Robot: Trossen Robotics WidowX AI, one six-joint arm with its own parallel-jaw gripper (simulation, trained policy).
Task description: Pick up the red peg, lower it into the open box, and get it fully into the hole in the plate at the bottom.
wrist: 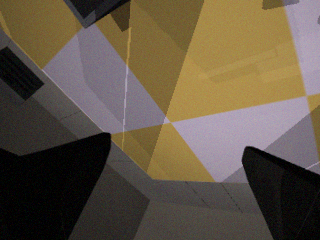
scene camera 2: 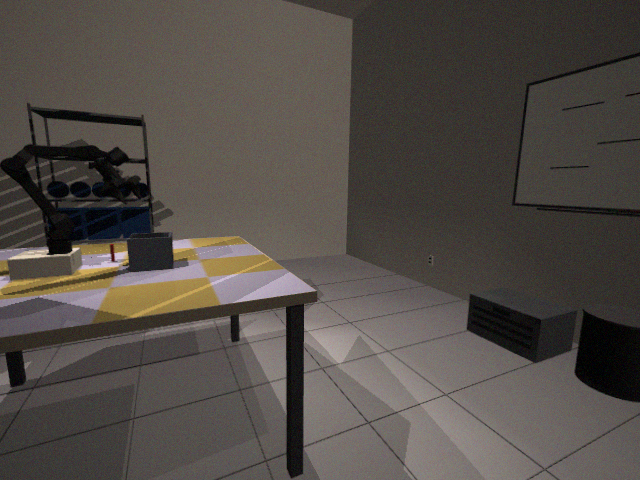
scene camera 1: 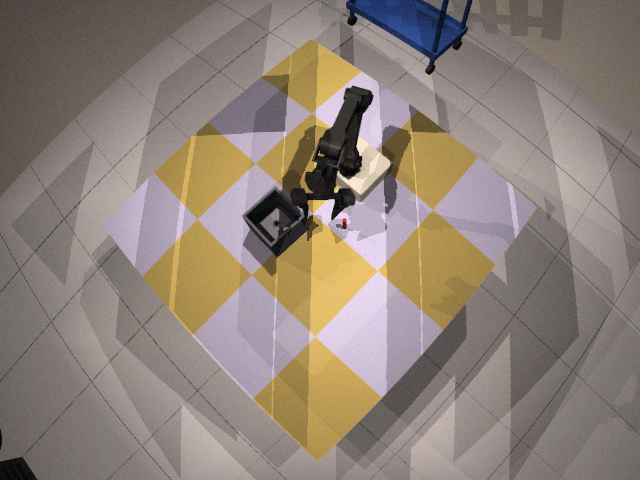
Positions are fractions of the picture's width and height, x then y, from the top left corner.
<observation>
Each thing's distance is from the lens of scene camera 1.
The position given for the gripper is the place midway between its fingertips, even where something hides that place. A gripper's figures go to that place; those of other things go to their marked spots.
gripper (scene camera 1: 0.50, 0.46): 132 cm
dark box (scene camera 1: 0.40, 0.45): 157 cm
</observation>
